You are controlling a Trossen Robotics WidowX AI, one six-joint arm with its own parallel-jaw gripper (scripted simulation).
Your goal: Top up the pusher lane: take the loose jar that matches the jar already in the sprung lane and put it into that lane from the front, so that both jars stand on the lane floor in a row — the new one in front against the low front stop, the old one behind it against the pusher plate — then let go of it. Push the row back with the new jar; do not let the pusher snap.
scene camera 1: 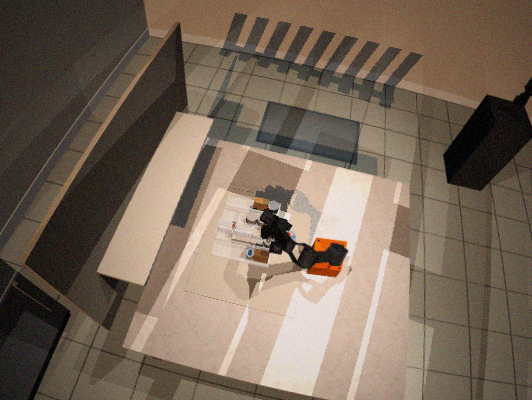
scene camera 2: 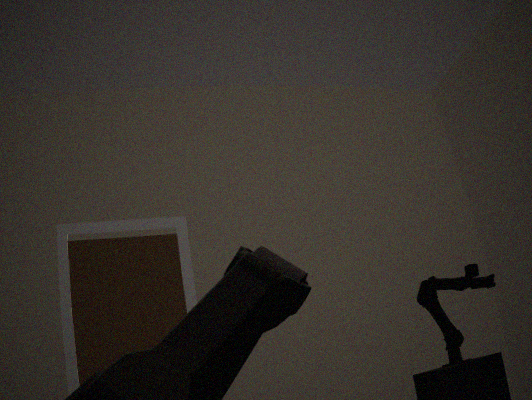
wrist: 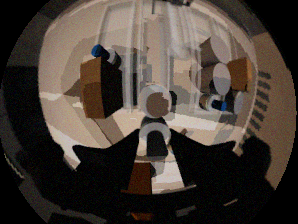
Labels:
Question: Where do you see a clear lane rack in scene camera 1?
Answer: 223, 232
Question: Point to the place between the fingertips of the gripper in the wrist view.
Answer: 154, 131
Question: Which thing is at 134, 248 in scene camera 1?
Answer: A pale bench.

